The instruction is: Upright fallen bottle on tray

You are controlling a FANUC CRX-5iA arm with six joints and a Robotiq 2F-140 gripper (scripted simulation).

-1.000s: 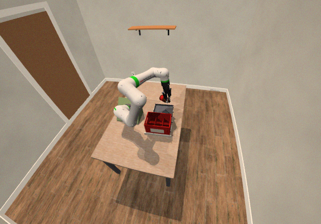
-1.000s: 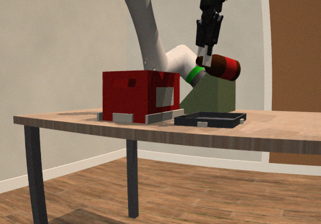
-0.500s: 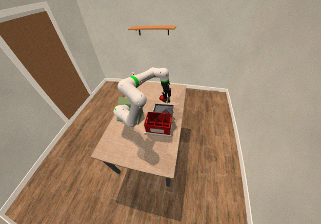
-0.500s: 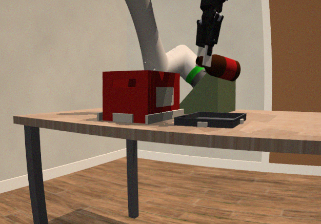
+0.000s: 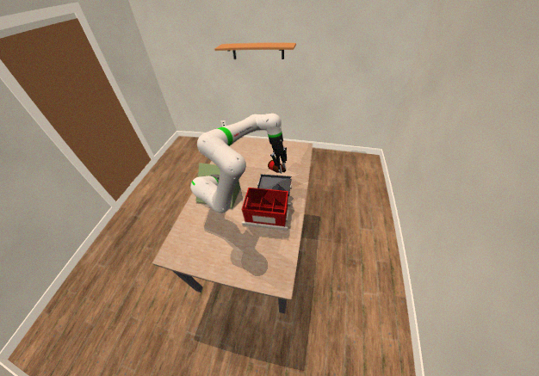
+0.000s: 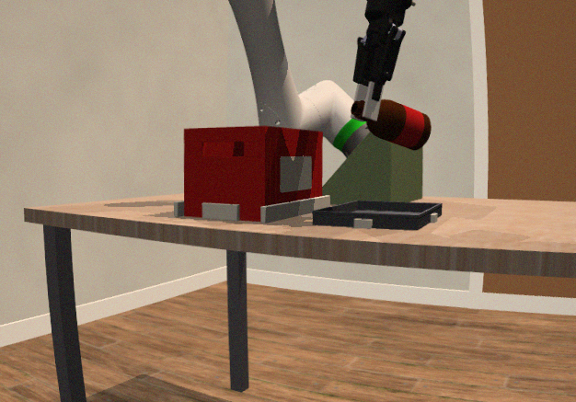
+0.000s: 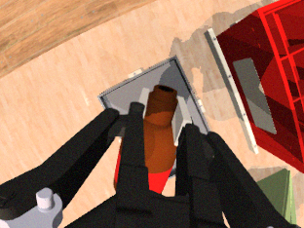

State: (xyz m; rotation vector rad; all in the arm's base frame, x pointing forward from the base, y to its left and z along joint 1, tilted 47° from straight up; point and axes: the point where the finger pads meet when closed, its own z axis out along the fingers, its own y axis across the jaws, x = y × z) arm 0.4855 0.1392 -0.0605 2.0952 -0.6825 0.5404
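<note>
Now: the brown bottle 40 mm behind my hand, 30 mm to the left of it and 30 mm below it. Also, from my hand: dark tray: 210 mm below, 70 mm behind, 10 mm to the left; then red crate: 270 mm to the right, 130 mm below, 70 mm behind.
</note>
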